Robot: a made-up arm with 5 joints.
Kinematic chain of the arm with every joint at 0, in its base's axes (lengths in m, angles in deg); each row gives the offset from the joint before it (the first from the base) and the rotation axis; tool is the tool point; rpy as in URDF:
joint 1: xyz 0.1 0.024 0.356 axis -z
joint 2: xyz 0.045 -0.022 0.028 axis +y
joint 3: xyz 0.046 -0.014 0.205 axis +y
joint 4: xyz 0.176 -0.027 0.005 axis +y
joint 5: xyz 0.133 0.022 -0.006 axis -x
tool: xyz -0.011 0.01 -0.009 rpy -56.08 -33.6 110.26
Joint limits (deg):
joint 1: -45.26..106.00
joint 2: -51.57..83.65
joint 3: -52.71..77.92
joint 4: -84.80..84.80
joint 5: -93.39..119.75
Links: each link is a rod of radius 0.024 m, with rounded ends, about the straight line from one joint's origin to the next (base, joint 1, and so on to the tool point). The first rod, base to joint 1, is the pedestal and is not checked.
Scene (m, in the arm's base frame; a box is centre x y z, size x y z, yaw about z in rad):
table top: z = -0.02
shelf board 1: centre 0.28 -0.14 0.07 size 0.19 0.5 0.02 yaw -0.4
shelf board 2: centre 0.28 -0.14 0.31 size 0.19 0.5 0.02 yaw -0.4
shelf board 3: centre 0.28 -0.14 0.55 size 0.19 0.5 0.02 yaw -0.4
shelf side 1: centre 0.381 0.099 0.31 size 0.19 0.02 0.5 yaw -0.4
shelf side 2: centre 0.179 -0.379 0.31 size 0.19 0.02 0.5 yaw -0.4
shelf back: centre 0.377 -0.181 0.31 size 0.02 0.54 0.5 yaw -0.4
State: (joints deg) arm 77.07 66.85 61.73 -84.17 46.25
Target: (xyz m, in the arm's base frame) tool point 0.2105 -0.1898 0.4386
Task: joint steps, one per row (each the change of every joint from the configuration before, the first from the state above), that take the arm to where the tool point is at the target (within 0.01 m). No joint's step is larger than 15 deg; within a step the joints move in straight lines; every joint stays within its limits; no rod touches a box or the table.
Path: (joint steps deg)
1: 9.64 -13.85 5.40 -0.21 5.12
2: 9.65 -13.85 5.39 -0.21 5.13
3: 9.64 -13.85 5.40 -0.21 5.12
4: -13.18 -11.69 0.00 5.88 -5.21
5: -13.19 -11.68 0.00 5.88 -5.22
6: -13.18 -11.69 0.00 5.88 -5.21
7: -13.18 -11.68 0.00 5.87 -5.22

